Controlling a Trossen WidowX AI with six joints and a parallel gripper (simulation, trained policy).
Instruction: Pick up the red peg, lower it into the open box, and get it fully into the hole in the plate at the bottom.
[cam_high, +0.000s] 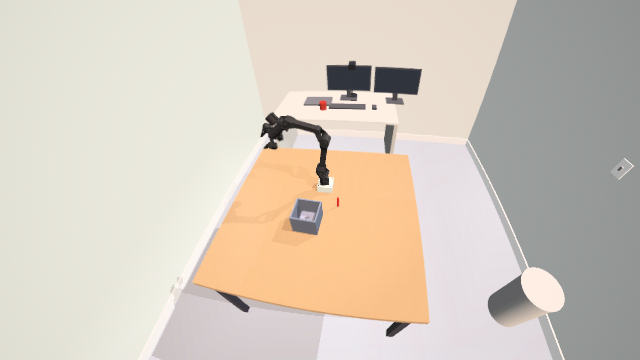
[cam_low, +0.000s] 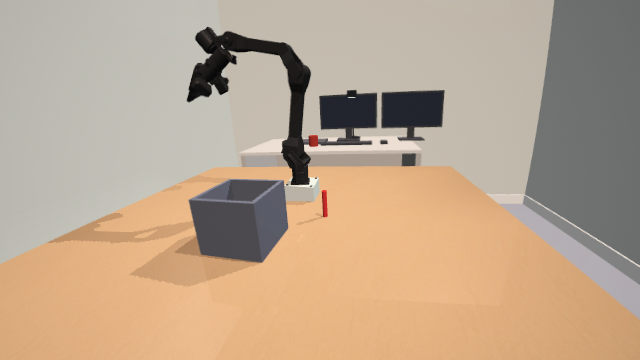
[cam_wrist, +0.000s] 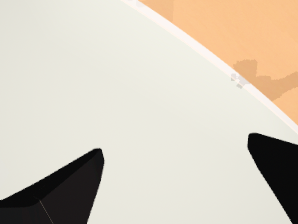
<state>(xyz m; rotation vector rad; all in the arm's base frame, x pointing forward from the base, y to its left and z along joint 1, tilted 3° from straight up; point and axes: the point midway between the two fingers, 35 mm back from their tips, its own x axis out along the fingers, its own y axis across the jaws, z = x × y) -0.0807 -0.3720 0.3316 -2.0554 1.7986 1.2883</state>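
The red peg is 250 mm ahead of my gripper tip, 470 mm to the left of it and 340 mm below it. From my gripper tip the other things lie so: pale plate: 370 mm ahead, 270 mm to the left, 340 mm below.
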